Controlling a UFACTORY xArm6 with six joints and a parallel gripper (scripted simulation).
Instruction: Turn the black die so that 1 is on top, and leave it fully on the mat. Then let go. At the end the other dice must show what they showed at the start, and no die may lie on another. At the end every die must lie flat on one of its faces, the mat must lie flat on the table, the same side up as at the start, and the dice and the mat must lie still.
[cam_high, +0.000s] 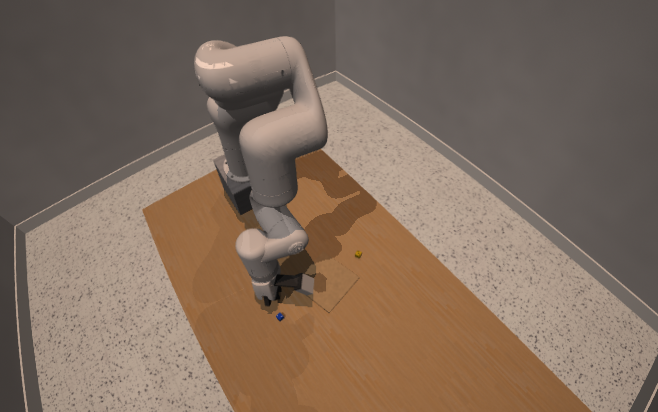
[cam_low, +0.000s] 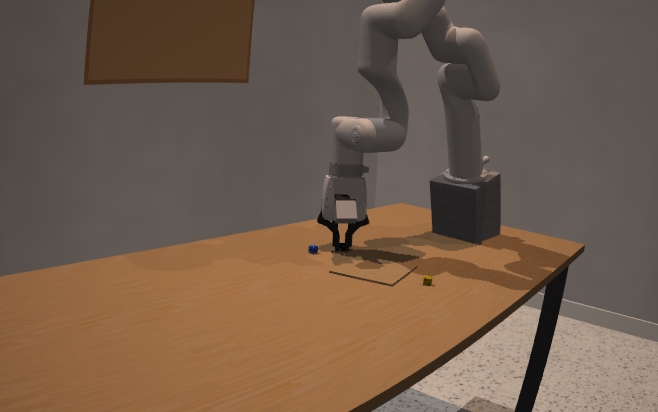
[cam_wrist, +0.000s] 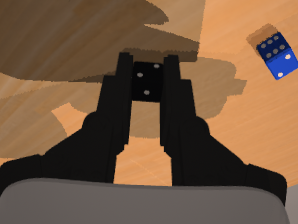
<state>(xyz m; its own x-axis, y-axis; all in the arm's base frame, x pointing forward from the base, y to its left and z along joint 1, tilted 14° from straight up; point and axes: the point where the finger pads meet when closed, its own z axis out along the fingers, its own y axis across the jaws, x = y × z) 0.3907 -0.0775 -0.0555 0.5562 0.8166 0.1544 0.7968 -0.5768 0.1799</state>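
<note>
Right now my hand is 1 cm above the black die. The rest, counted from my hand: yellow die (27 cm to the left, 1 cm below, 1 cm ahead); tan mat (15 cm to the left, 3 cm ahead, 2 cm below); blue die (7 cm ahead, 2 cm to the right, 1 cm below).
</note>
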